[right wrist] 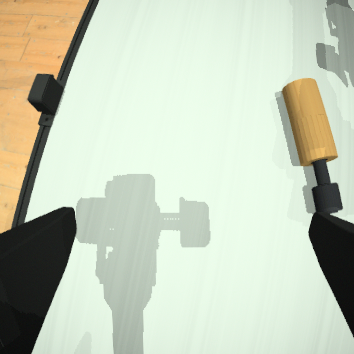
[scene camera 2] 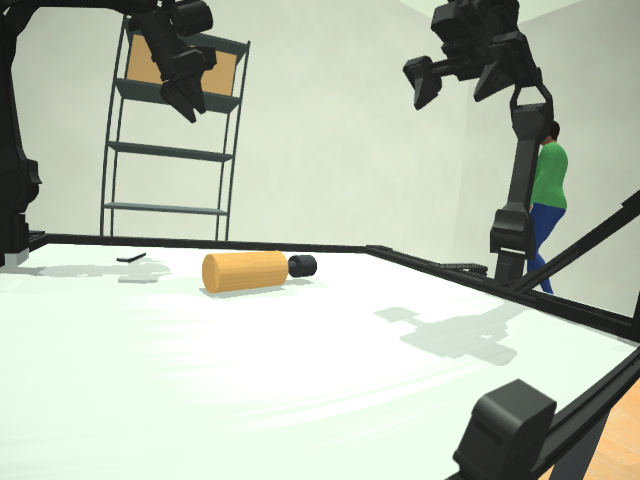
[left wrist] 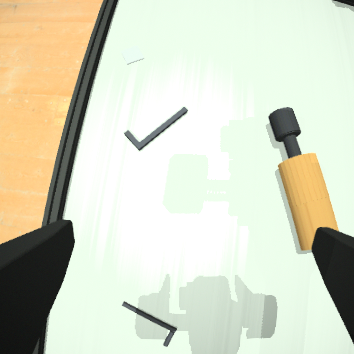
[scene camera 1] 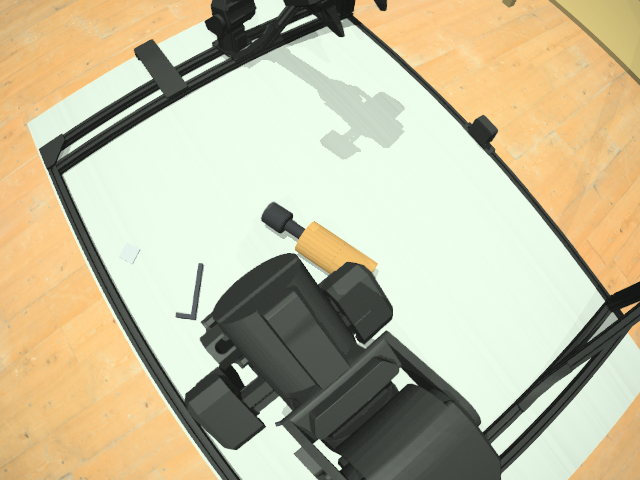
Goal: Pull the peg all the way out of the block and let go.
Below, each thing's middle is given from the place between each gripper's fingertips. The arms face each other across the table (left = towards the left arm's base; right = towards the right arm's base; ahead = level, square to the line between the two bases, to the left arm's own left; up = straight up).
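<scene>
Wooden block [scene camera 2: 221,272]: 0.26 m below my right hand, 0.23 m to the left of it and 0.11 m ahead of it. As for the black peg [scene camera 1: 278,218], my right hand is 0.26 m above it, 0.17 m to the right of it and 0.16 m short of it.
The black peg is 0.18 m to the right of my left hand, 0.1 m behind it and 0.25 m below it. The wooden block is 0.15 m behind my left hand, 0.12 m to the right of it and 0.25 m below it.
</scene>
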